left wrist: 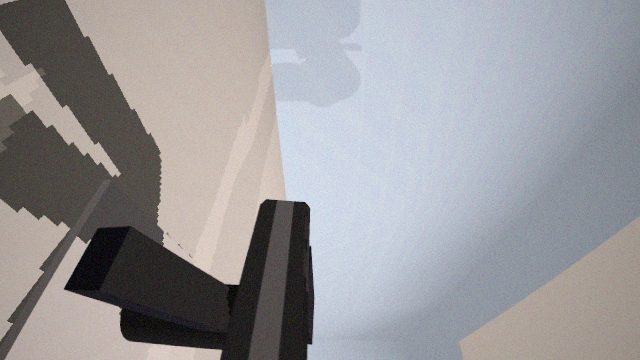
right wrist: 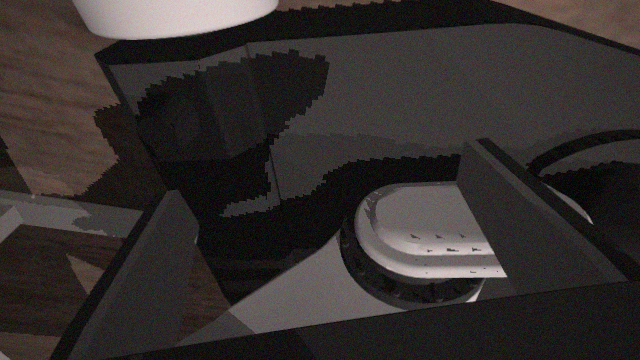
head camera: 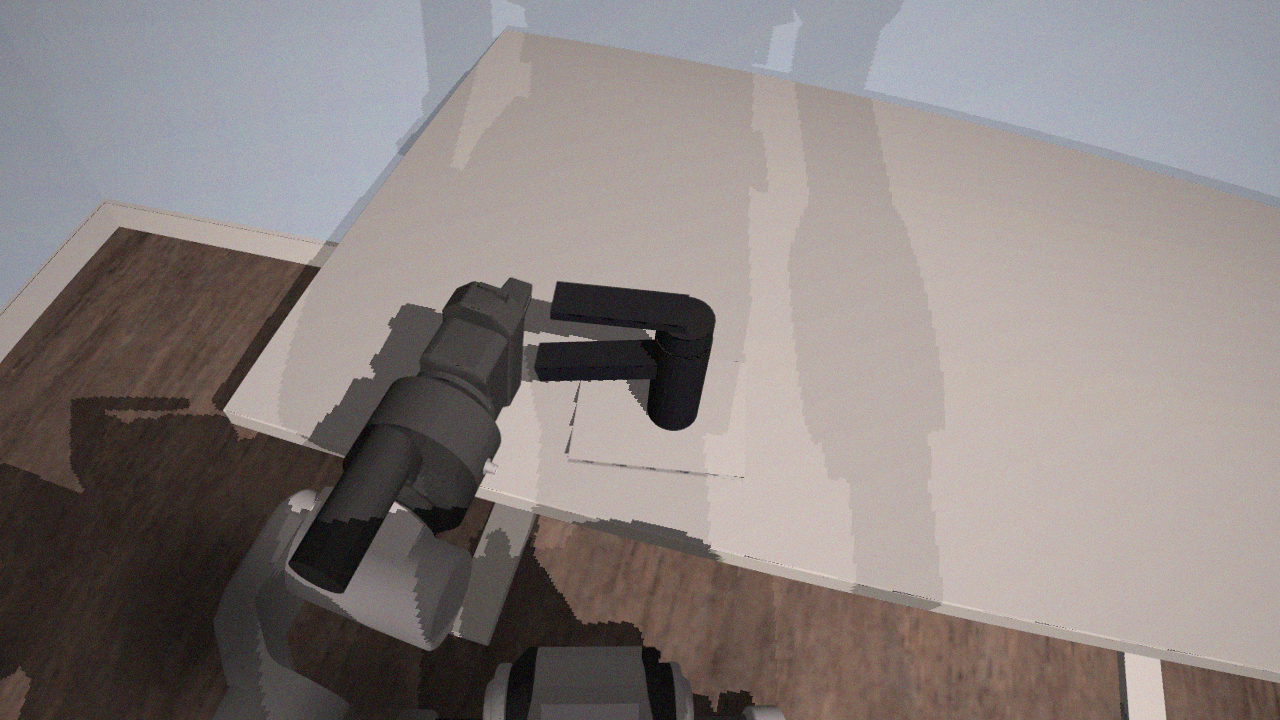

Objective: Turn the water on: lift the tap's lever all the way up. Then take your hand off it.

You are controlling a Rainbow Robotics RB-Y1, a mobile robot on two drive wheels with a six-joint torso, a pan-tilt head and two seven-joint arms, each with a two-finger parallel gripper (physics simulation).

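Frame: origin at the robot's base, x ahead, y left, z up, level; centimetres.
Seen in the pictures: left gripper, between the fingertips: (left wrist: pixel 285 217) (head camera: pixel 521 286); right gripper, between the fingertips: (right wrist: pixel 322 185).
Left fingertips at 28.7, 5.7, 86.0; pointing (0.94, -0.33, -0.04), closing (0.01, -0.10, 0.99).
Offsets run from my left fingertips to a thing's middle, as dx, dy, dz. "*": to the spot under its first point. Level surfaces: height alone.
The black tap body @(-3.2, -13.5, -7.8) (head camera: pixel 680 385) (left wrist: pixel 165 330) stands upright. Its spout @(-2.4, -6.5, -6.9) (head camera: pixel 595 360) (left wrist: pixel 160 280) points left in the head view. The lever @(-2.6, -8.1, +0.5) (head camera: pixel 617 304), a flat black bar on top, points the same way; its tilt is hard to judge. In the left wrist view it is mostly hidden behind my fingers. My left gripper (head camera: pixel 517 288) (left wrist: pixel 285 217) is shut and empty, with its tips near the lever's free end; whether they touch is unclear. My right gripper (right wrist: pixel 322 185) is open, away from the tap, with grey and white robot parts beyond its fingers.
The tap stands over a thin square plate @(* -7.0, -9.0, -13.3) (head camera: pixel 626 443) on a pale slab (head camera: pixel 1056 358) with arm shadows across it. A pale frame (head camera: pixel 53 255) edges the brown wood surface @(dz -85.9) (head camera: pixel 179 313) at the left. A pale blue surface (head camera: pixel 223 89) lies beyond the slab.
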